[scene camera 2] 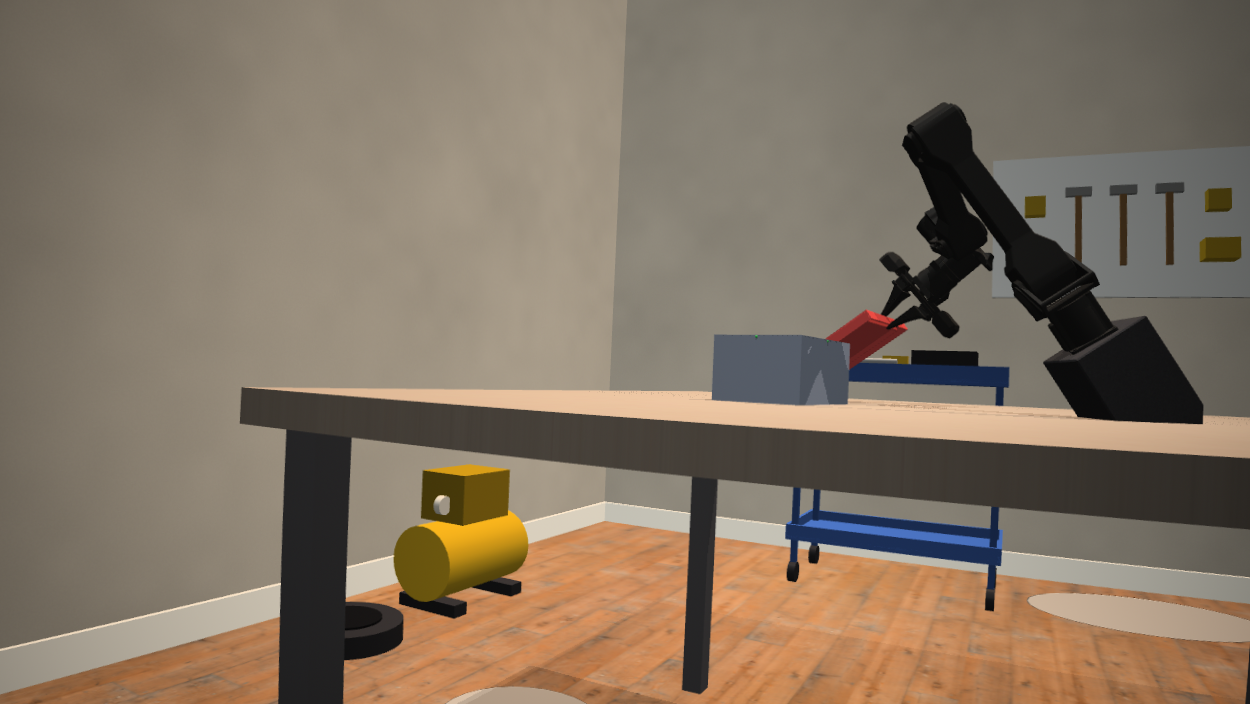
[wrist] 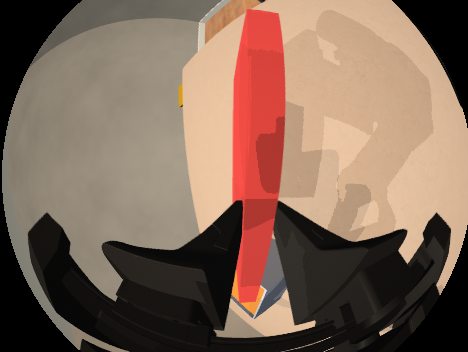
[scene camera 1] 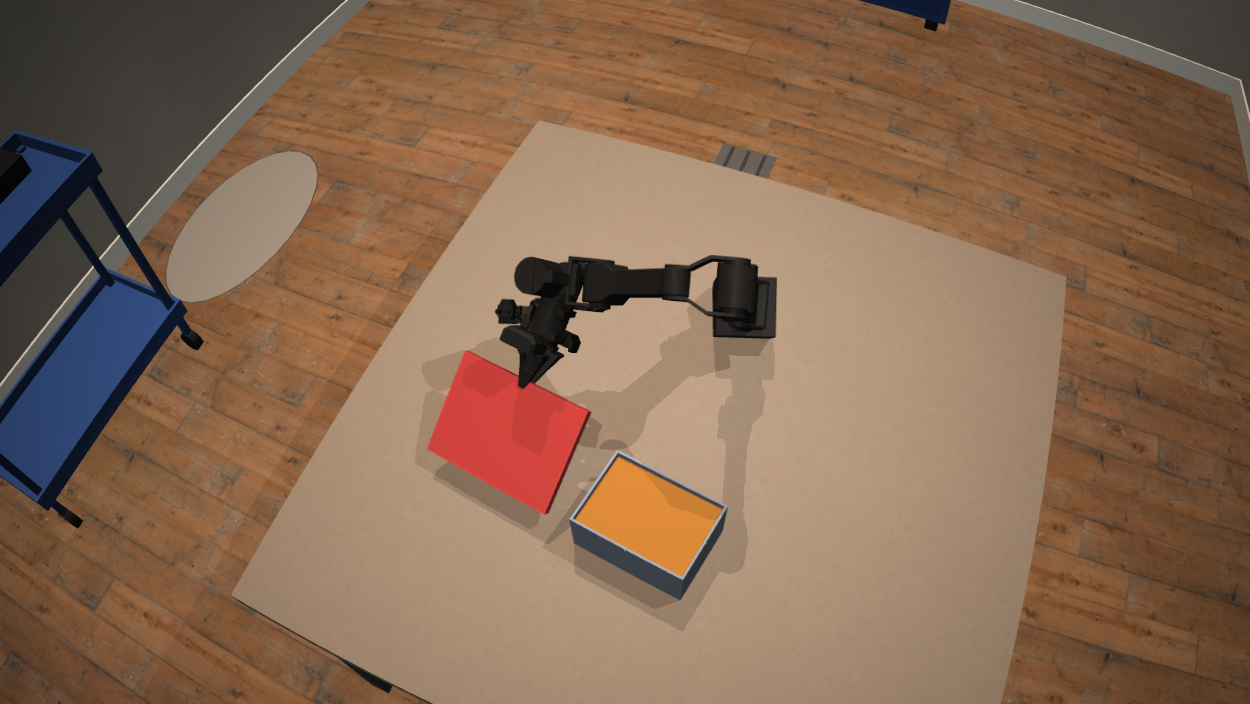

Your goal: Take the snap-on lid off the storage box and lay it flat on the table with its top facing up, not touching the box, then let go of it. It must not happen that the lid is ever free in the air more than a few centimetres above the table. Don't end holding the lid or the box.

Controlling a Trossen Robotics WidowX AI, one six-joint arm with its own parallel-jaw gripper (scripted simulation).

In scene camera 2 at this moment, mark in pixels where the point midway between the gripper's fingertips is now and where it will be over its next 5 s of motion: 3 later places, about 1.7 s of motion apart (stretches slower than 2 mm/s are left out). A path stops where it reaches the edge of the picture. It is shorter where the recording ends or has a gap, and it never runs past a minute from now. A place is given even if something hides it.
My gripper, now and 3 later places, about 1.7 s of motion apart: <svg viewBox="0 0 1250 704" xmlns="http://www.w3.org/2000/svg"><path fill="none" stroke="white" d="M883 324L882 344L881 355L882 369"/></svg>
